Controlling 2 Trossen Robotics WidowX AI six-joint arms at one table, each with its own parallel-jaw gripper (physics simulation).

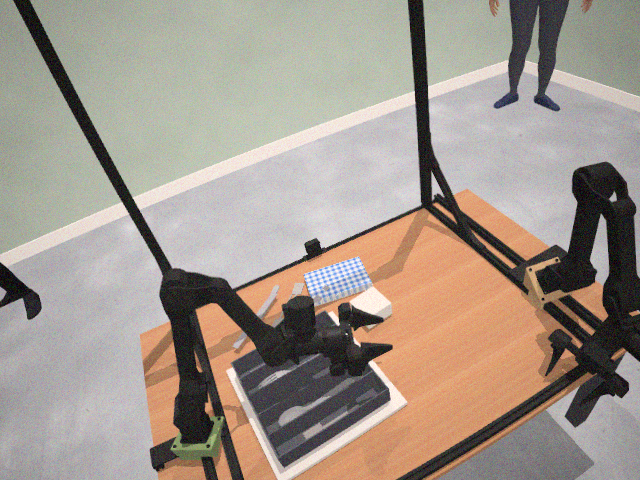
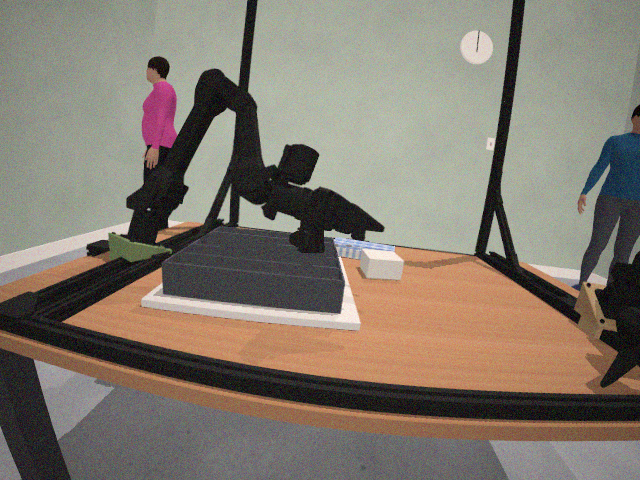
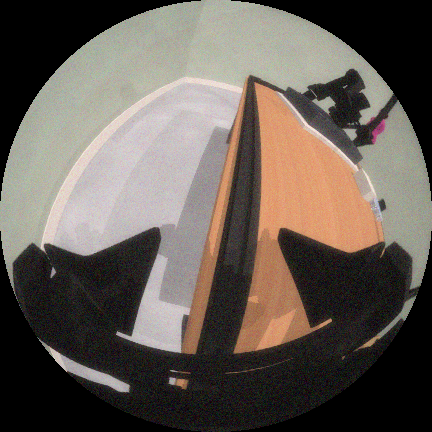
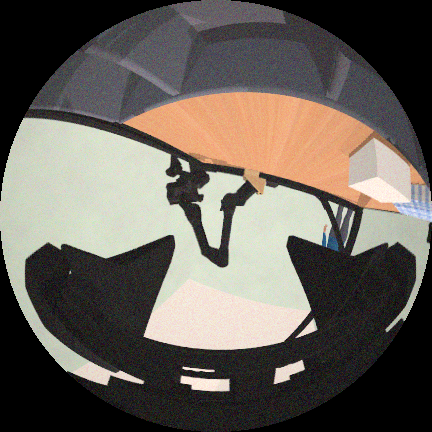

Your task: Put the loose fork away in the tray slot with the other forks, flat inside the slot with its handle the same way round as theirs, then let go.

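The dark tray [image 1: 385, 394] [image 2: 253, 286] [image 3: 320, 120] [image 4: 250, 65] has long slots. Forks [image 1: 271, 378] lie in a slot near its left end. Behind the tray lie a long grey utensil [image 1: 269, 302] and a shorter grey piece [image 1: 297, 289], partly hidden by the right arm. I cannot tell which is the loose fork. My right gripper [image 1: 386, 333] is open and empty, above the tray's right edge, pointing right. My left gripper [image 1: 561, 398] [image 3: 220, 233] is open and empty over the table's front edge at the far right, away from the tray.
The tray stands on a white board [image 1: 398, 403] [image 2: 258, 315]. A white block [image 1: 373, 304] [image 2: 381, 264] [image 3: 364, 185] [image 4: 380, 170] stands behind its right side, beside a blue checked cloth [image 1: 338, 279] [image 2: 356, 246]. Black frame rails edge the table. A small black box [image 1: 312, 248] stands at the back rail.
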